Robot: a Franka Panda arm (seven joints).
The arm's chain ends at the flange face. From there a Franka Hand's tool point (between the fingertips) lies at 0.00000 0.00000 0.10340 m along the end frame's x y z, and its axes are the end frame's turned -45 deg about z.
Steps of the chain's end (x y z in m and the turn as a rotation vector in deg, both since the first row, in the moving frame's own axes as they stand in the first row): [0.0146, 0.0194, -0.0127, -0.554, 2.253, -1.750]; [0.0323, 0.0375, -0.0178, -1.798, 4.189, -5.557]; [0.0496, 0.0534, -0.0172, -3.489, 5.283, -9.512]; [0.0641, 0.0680, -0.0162, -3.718, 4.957, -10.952]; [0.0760, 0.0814, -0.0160, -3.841, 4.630, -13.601]
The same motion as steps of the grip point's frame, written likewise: [-0.0012, 0.0276, -0.0128, -1.985, 1.201, -1.750]; [-0.0003, 0.0568, -0.0181, -4.233, 1.691, -5.557]; [0.0005, 0.0838, -0.0178, -6.203, 1.269, -9.512]; [-0.0001, 0.1042, -0.0168, -6.134, 0.876, -10.952]; [-0.0015, 0.1219, -0.0166, -5.990, 0.558, -13.601]
